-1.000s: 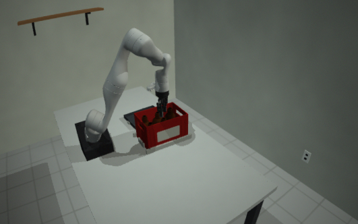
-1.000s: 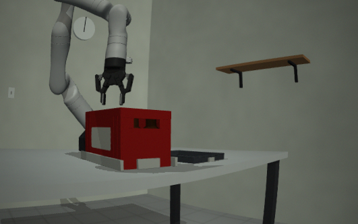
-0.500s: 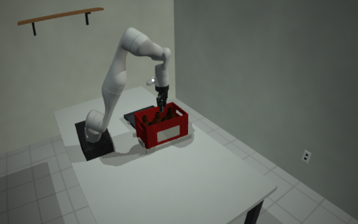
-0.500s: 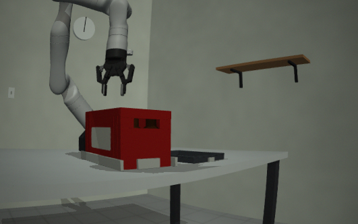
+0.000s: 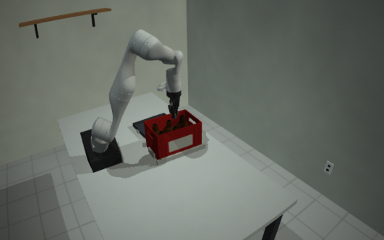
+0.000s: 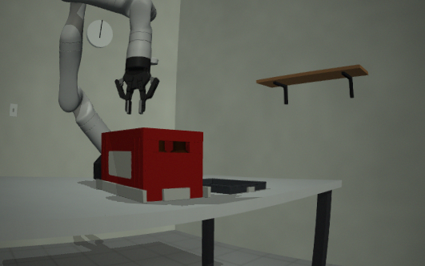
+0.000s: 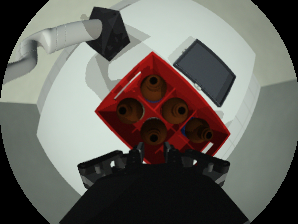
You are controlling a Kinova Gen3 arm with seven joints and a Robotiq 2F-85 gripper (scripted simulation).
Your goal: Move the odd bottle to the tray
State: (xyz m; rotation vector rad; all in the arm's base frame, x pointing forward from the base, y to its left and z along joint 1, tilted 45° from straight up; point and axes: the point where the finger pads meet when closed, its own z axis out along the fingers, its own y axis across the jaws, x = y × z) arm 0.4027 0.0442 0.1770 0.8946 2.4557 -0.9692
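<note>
My hand is 16 cm above the red crate and 4 cm to the right of it. Round my hand: dark tray 32 cm to the left, 23 cm below, 1 cm behind.
</note>
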